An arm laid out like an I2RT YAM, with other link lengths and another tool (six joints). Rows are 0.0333 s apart.
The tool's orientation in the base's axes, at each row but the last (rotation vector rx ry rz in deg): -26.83 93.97 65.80; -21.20 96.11 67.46; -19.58 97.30 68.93; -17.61 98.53 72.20; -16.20 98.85 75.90; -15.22 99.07 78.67; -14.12 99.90 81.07; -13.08 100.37 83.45; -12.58 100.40 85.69; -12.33 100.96 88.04
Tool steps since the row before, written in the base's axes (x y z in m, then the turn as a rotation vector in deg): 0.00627 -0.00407 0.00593 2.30 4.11 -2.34; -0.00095 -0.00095 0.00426 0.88 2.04 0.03; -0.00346 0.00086 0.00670 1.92 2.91 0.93; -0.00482 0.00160 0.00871 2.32 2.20 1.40; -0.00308 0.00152 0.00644 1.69 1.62 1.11; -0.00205 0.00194 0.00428 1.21 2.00 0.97; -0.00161 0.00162 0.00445 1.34 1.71 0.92; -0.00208 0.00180 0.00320 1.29 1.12 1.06; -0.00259 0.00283 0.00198 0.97 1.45 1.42; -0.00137 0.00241 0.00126 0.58 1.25 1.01
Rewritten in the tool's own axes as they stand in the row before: -0.00866 -0.00399 -0.00028 2.12 -0.89 4.73; -0.00347 0.00245 -0.00137 0.16 0.37 2.19; -0.00368 0.00650 -0.00133 -0.83 0.56 3.47; -0.00393 0.00918 -0.00141 -1.63 0.27 3.07; -0.00269 0.00678 -0.00032 -1.25 0.26 2.25; -0.00129 0.00491 0.00068 -0.74 0.61 2.34; -0.00160 0.00469 0.00067 -0.88 0.40 2.15; -0.00021 0.00416 0.00065 -1.16 0.35 1.61; 0.00141 0.00384 0.00139 -1.06 0.90 1.77; 0.00098 0.00239 0.00161 -0.60 0.76 1.41
